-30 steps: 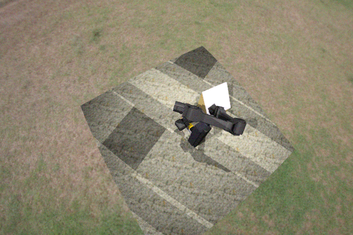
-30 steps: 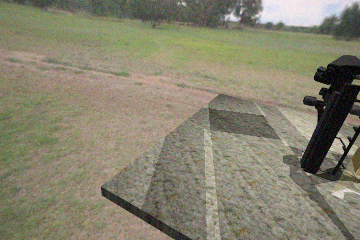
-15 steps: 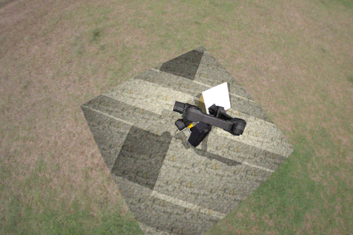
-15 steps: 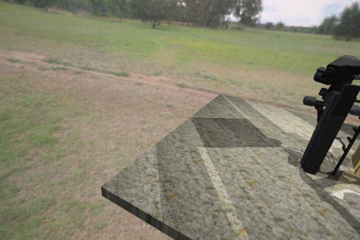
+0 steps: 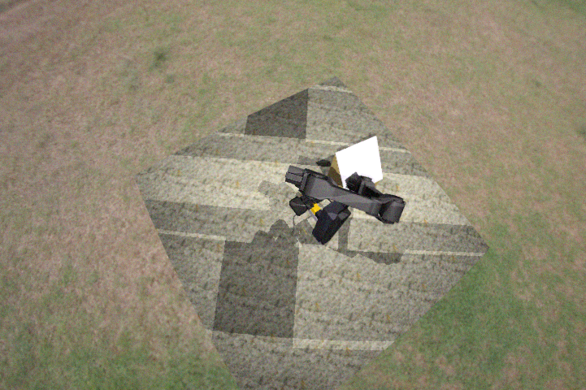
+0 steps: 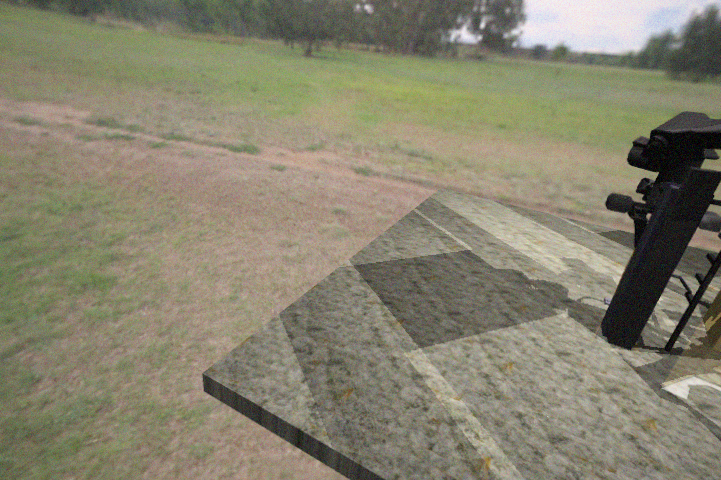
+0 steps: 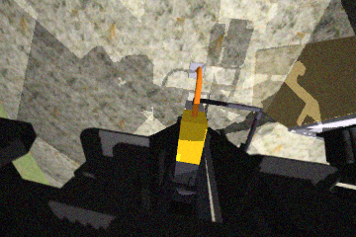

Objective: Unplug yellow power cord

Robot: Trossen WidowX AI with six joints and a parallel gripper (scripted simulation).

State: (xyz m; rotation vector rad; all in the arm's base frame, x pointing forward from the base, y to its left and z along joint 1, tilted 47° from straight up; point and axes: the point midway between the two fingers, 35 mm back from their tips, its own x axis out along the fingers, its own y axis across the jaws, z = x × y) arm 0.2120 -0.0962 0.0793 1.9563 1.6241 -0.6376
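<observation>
Right now the dark power strip block is 10 cm to the left of my gripper tip. From my gripper tip the other things lie so: yellow plug 3 cm to the left.
</observation>
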